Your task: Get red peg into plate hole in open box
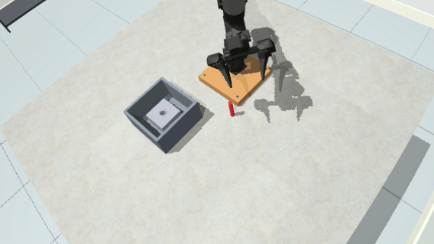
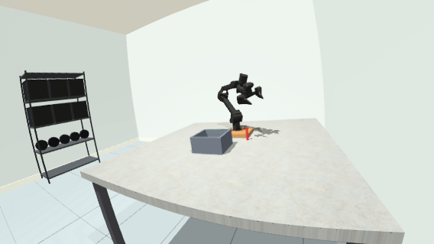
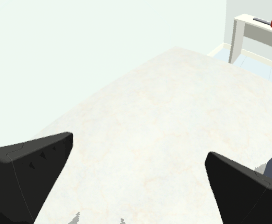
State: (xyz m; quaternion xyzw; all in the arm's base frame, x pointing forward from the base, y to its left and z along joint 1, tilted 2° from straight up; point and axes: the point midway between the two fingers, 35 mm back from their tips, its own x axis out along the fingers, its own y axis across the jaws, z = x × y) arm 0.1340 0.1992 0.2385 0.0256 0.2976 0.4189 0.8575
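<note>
The red peg is 1 cm ahead of my gripper tip, 9 cm to the right of it and 21 cm below it. Also, from my gripper tip: plate (19 cm ahead, 24 cm to the right, 21 cm below); then grey box (19 cm ahead, 24 cm to the right, 22 cm below).
</note>
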